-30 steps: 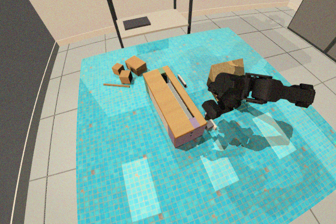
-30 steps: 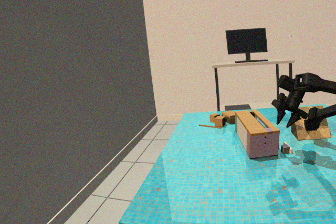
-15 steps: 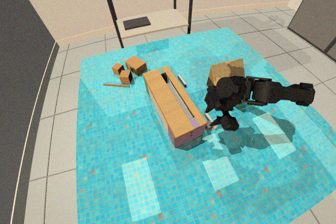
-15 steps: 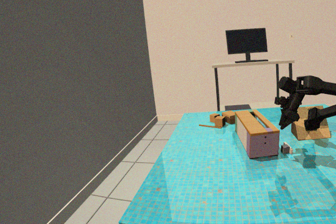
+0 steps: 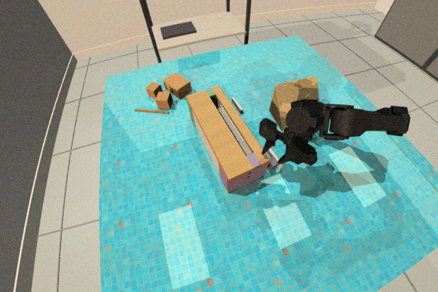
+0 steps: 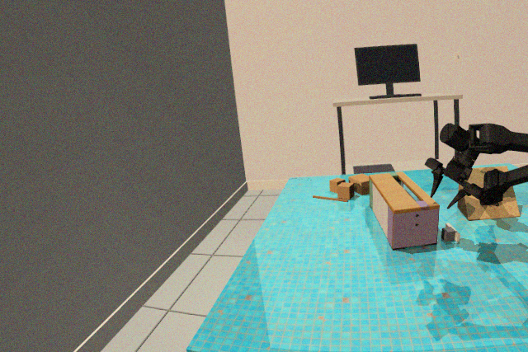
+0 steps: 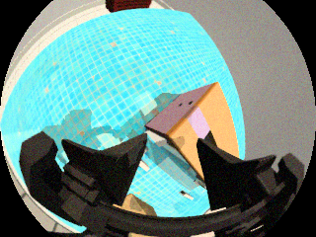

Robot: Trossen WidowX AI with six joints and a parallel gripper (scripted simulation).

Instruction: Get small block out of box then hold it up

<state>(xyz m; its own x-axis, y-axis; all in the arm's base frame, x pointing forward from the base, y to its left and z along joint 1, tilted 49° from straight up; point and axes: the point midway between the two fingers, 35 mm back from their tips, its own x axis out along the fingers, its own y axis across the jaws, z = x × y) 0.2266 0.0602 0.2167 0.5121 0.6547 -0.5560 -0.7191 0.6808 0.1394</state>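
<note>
Now: the small grey block 12 cm below my gripper tip, 4 cm behind it and 3 cm to the right of it. Round my gripper tip: thin stick: 44 cm to the right, 37 cm ahead, 13 cm below; then long tan box: 18 cm to the right, 7 cm below, 6 cm ahead.
</note>
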